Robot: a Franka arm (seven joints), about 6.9 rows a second.
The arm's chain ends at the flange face. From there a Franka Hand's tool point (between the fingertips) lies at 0.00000 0.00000 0.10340 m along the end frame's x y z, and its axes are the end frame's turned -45 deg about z.
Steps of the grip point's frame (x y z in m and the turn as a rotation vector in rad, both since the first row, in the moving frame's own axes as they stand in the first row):
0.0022 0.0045 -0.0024 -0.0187 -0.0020 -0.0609
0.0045 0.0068 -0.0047 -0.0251 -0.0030 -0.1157
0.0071 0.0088 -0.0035 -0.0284 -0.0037 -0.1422
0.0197 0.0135 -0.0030 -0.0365 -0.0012 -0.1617
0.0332 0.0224 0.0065 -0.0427 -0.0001 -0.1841
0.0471 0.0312 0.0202 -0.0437 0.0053 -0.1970
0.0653 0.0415 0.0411 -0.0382 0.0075 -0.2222
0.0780 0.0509 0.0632 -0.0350 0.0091 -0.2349
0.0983 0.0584 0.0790 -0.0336 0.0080 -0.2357
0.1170 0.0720 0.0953 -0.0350 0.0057 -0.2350
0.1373 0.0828 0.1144 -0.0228 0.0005 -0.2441
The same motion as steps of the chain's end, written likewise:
0.0035 0.0002 -0.0024 -0.0146 0.0118 -0.0609
0.0063 -0.0003 -0.0047 -0.0199 0.0156 -0.1157
0.0093 -0.0010 -0.0035 -0.0227 0.0175 -0.1422
0.0207 -0.0069 -0.0029 -0.0267 0.0250 -0.1617
0.0359 -0.0105 0.0066 -0.0303 0.0301 -0.1841
0.0515 -0.0137 0.0203 -0.0272 0.0346 -0.1970
0.0720 -0.0187 0.0412 -0.0217 0.0323 -0.2222
0.0877 -0.0207 0.0633 -0.0183 0.0312 -0.2349
0.1076 -0.0297 0.0791 -0.0181 0.0294 -0.2357
0.1304 -0.0336 0.0954 -0.0207 0.0288 -0.2350
0.1537 -0.0399 0.1144 -0.0158 0.0165 -0.2441

